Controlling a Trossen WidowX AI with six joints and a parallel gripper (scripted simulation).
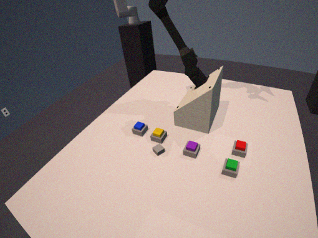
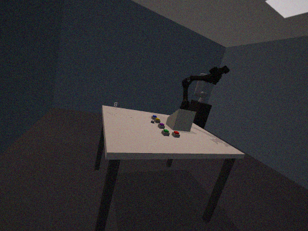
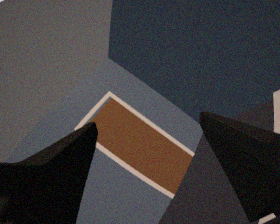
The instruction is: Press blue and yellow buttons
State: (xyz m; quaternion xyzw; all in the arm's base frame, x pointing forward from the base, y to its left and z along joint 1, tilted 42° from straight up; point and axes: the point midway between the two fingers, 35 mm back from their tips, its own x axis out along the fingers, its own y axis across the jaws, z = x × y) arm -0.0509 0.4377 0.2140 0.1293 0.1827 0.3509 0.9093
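Now: the blue button 260 mm ahead of my gripper tip, 390 mm to the right of it and 570 mm below it. Round my gripper tip: red button 230 mm ahead, 570 mm below; then green button 320 mm ahead, 20 mm to the right, 570 mm below; then purple button 290 mm ahead, 160 mm to the right, 570 mm below.
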